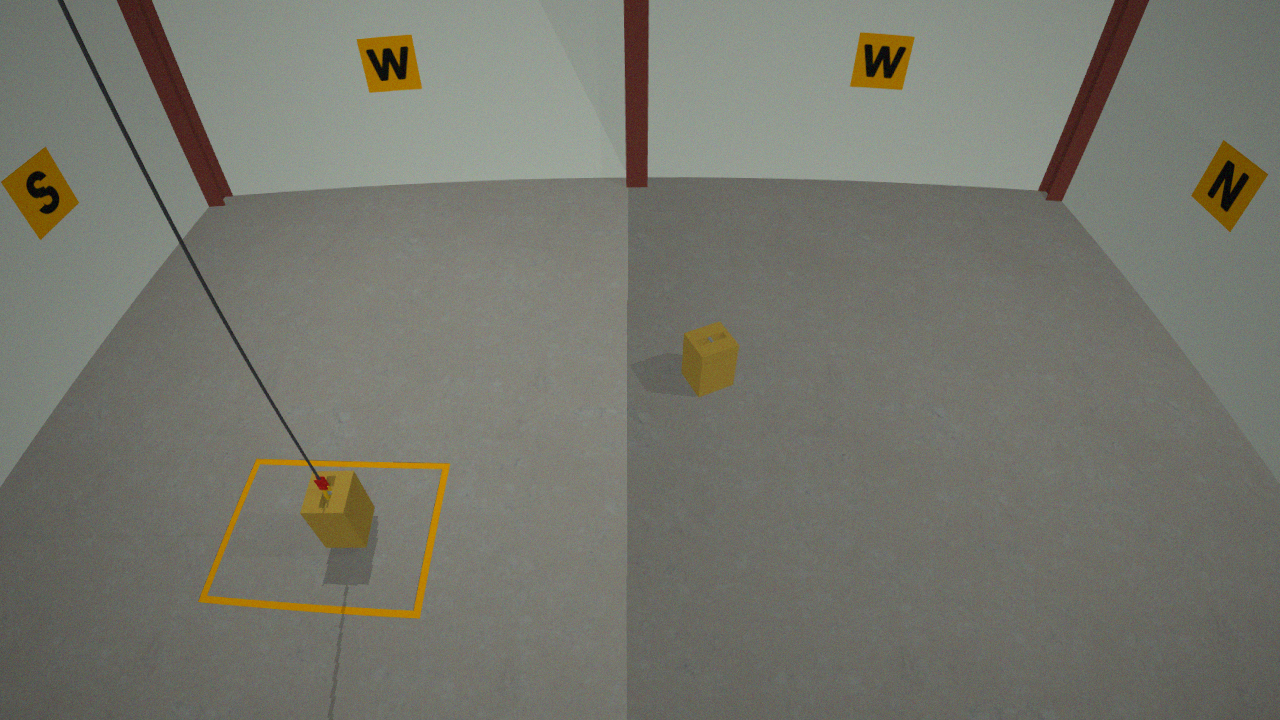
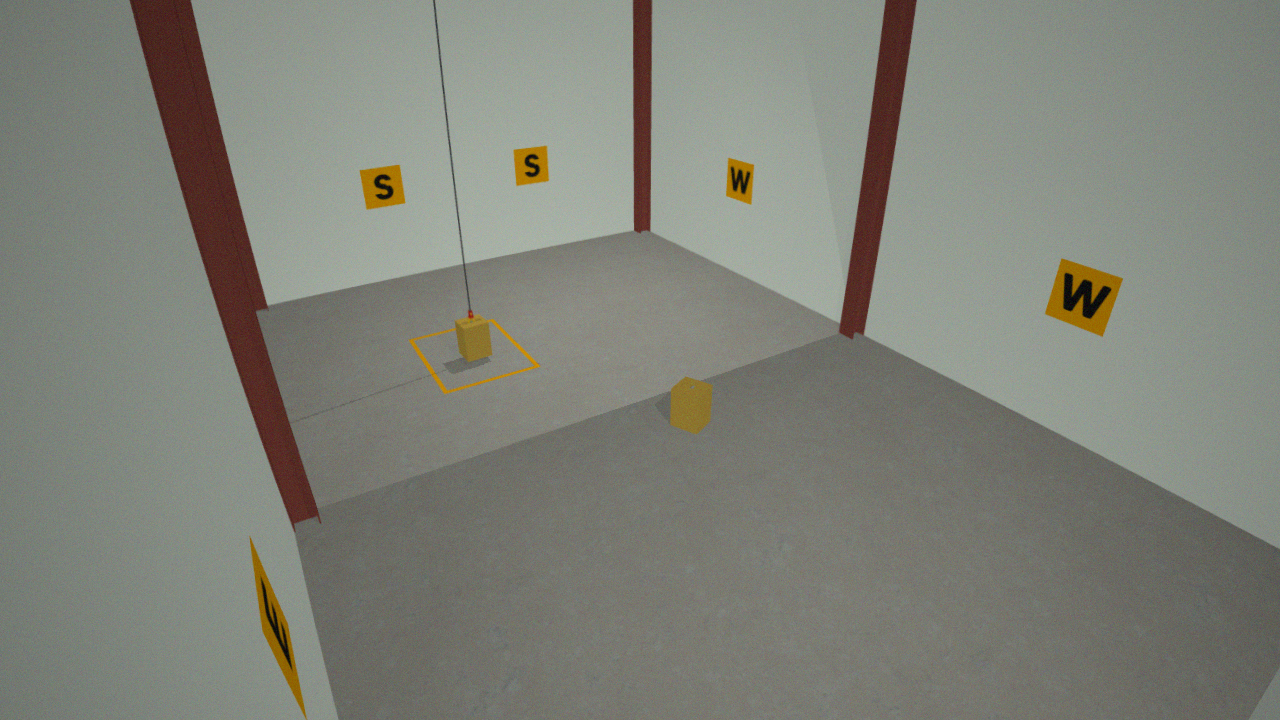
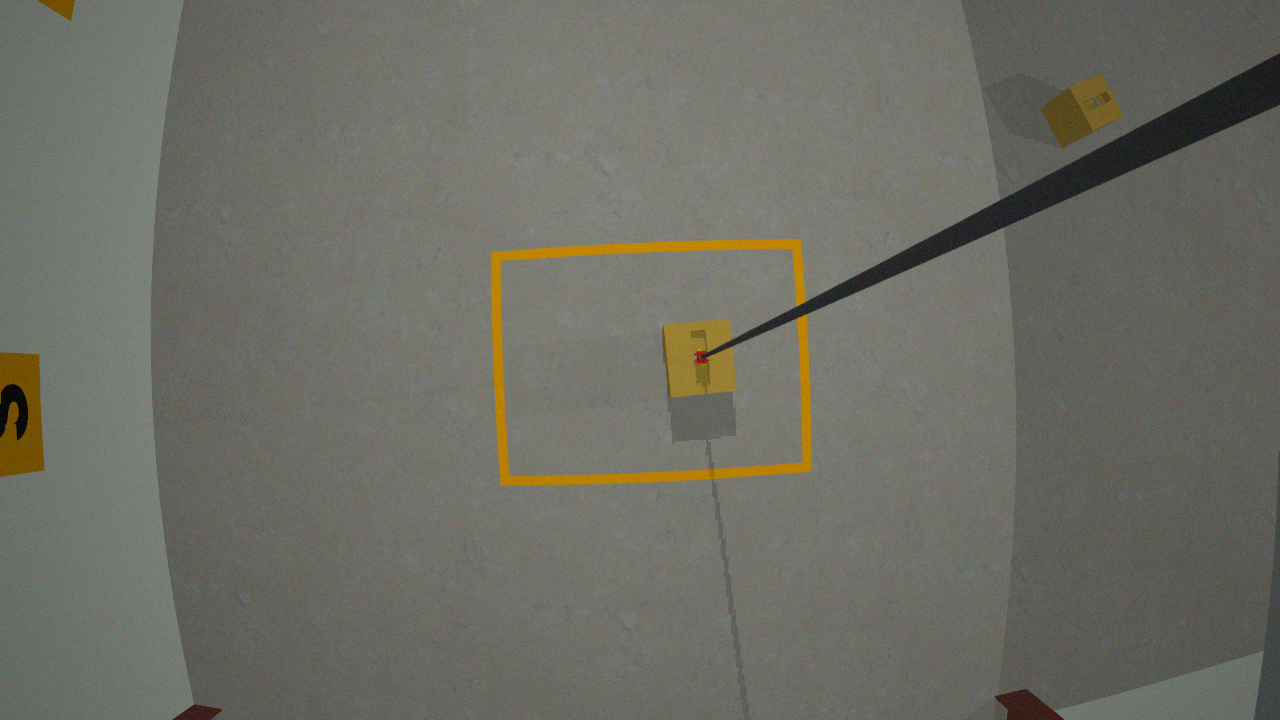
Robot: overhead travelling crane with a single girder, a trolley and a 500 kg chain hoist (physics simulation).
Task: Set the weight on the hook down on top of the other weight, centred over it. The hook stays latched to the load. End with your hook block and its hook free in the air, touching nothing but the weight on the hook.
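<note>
My hook block (image 1: 322, 483) (image 2: 470, 314) (image 3: 700, 357) is small and red, and its hook is latched to the top of a yellow block-shaped weight (image 1: 349, 530) (image 2: 474, 342) (image 3: 678, 376). This weight is upright over the marked rectangle and appears to hang slightly above the floor, its shadow shifted to one side. The hook itself is too small to see clearly. The other yellow weight (image 1: 709, 367) (image 2: 691, 407) (image 3: 1065, 116) stands upright on the floor, well apart, turned at an angle to the first. A slot with a bar shows in its top.
An orange rectangle (image 1: 308, 608) (image 2: 492, 379) (image 3: 500, 367) is marked on the floor around the hooked weight. The dark hoist chain (image 1: 205, 286) (image 2: 452, 152) (image 3: 1002, 213) runs up from the hook block. Red columns (image 1: 636, 89) (image 2: 877, 170) stand along the walls.
</note>
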